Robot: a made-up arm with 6 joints.
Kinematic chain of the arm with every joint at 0, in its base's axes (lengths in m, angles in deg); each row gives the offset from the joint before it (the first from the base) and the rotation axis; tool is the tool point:
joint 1: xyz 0 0 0.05 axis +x
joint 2: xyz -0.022 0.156 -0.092 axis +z
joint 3: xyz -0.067 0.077 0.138 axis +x
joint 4: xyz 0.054 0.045 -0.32 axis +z
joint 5: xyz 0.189 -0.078 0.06 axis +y
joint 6: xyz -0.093 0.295 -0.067 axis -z
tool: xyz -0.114 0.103 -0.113
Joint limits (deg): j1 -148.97..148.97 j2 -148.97..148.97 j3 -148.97..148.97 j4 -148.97..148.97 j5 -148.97..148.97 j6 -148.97..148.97
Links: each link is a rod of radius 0.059 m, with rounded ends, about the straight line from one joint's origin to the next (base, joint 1, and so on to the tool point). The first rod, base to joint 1, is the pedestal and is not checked.
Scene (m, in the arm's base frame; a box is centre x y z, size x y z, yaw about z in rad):
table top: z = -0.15
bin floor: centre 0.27 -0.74 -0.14 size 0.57 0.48 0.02 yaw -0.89
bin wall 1: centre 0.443 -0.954 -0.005 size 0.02 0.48 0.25 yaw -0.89
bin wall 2: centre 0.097 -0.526 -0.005 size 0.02 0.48 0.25 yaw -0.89
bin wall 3: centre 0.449 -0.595 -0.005 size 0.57 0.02 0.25 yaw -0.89
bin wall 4: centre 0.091 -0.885 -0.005 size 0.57 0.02 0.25 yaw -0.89
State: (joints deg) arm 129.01 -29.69 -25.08 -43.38 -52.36 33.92
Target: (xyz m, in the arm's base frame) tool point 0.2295 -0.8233 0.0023
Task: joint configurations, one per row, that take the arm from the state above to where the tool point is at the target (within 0.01 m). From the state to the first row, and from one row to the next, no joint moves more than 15 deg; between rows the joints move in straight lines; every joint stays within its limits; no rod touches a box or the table.
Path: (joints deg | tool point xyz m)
1: 131.50 -26.55 -11.58 -36.37 -53.42 36.63 | 0.4232 0.2564 0.4364
2: 134.00 -23.40 1.92 -29.35 -54.49 39.35 | 0.4766 0.0849 0.5447
3: 136.49 -20.26 15.41 -22.34 -55.55 42.06 | 0.4996 -0.1198 0.5969
4: 138.99 -17.12 28.91 -15.33 -56.61 44.78 | 0.4906 -0.3341 0.5846
5: 141.49 -13.98 42.41 -8.32 -57.68 47.49 | 0.4522 -0.5324 0.5074
6: 143.98 -10.83 55.91 -1.30 -58.74 50.21 | 0.3900 -0.6912 0.3736
7: 146.48 -7.69 69.40 5.71 -59.80 52.92 | 0.3126 -0.7918 0.1983
8: 148.97 -4.55 82.90 12.72 -60.87 55.63 | 0.2295 -0.8233 0.0023

